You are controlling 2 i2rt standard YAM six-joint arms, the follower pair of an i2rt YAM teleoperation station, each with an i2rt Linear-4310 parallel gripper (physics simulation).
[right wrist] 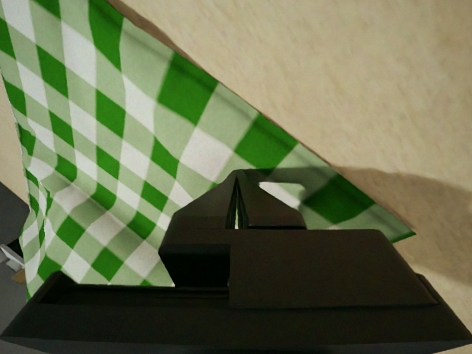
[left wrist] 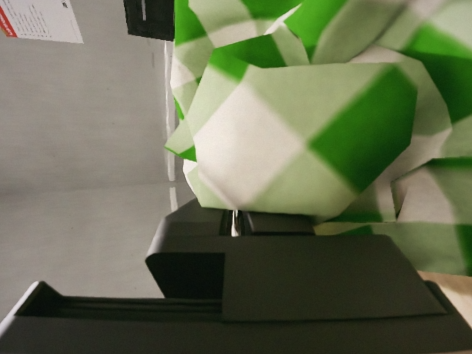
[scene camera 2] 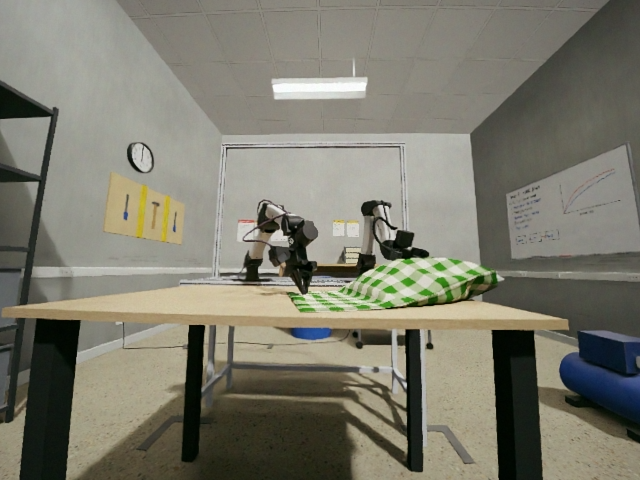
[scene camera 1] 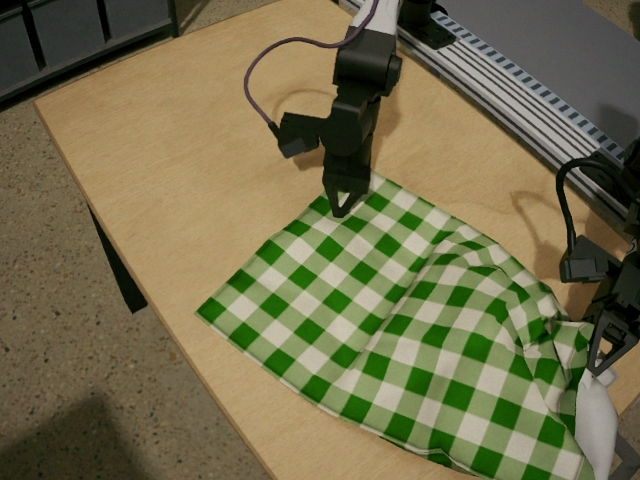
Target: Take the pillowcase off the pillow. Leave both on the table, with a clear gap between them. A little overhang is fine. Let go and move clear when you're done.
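Observation:
The green and white checked pillowcase [scene camera 1: 289, 294] [scene camera 2: 413, 281] [left wrist: 360, 135] [right wrist: 65, 105] lies flat at one end and bulges over the pillow at the other, bunched up near my left gripper. The white pillow [scene camera 1: 597, 418] sticks out of the case at the lower right in scene camera 1; the rest is hidden inside. My left gripper [scene camera 1: 593, 370] [left wrist: 235, 177] is shut on the pillow's white end; the case hides its tips in the left wrist view. My right gripper [scene camera 1: 339, 214] [scene camera 2: 304, 292] [right wrist: 236, 176] is shut on the pillowcase near its flat corner, tips down at the cloth.
The wooden table [scene camera 1: 155, 155] [scene camera 2: 155, 304] carries both. The pillowcase's lower side lies near the table edge in scene camera 1. The metal mounting rail [scene camera 1: 496, 98] runs along the arms' side. A dark shelf unit [scene camera 2: 47, 170] stands at the left in scene camera 2.

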